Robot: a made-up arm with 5 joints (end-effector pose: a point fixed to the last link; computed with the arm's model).
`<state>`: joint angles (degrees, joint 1 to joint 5).
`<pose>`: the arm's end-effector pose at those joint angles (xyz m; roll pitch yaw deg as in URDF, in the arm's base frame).
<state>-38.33 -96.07 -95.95 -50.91 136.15</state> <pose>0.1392 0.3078 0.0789 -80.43 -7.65 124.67</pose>
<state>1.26 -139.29 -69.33 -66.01 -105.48</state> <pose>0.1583 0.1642 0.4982 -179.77 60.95 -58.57</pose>
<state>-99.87 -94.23 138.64 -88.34 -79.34</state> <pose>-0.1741 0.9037 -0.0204 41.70 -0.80 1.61</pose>
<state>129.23 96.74 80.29 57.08 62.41</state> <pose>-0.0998 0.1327 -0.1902 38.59 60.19 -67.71</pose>
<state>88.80 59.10 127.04 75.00 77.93</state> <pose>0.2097 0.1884 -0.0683 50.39 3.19 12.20</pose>
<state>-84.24 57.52 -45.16 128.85 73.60</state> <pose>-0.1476 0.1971 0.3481 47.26 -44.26 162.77</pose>
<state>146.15 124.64 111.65 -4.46 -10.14</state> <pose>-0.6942 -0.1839 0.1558 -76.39 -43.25 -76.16</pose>
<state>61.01 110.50 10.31 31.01 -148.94</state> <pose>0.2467 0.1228 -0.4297 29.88 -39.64 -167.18</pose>
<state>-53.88 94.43 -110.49 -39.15 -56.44</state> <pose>-0.0055 0.3857 -0.3298 -2.49 -42.51 107.97</pose>
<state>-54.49 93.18 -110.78 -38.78 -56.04</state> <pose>-0.0014 0.3759 -0.3327 -2.41 -41.02 106.96</pose>
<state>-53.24 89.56 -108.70 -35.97 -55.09</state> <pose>-0.0222 0.3741 -0.3282 2.95 -39.90 98.61</pose>
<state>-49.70 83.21 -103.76 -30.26 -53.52</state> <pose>-0.0682 0.3893 -0.3101 13.92 -37.59 82.39</pose>
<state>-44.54 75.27 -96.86 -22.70 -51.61</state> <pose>-0.1169 0.4270 -0.2763 26.34 -32.18 63.40</pose>
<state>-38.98 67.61 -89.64 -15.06 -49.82</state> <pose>-0.1445 0.4782 -0.2365 35.74 -24.81 47.37</pose>
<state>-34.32 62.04 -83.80 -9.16 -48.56</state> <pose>-0.1489 0.5235 -0.2047 41.19 -18.56 36.70</pose>
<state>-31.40 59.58 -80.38 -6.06 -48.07</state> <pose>-0.1452 0.5513 -0.1864 44.02 -15.35 31.32</pose>
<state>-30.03 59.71 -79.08 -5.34 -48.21</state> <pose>-0.1439 0.5636 -0.1773 45.61 -14.80 29.67</pose>
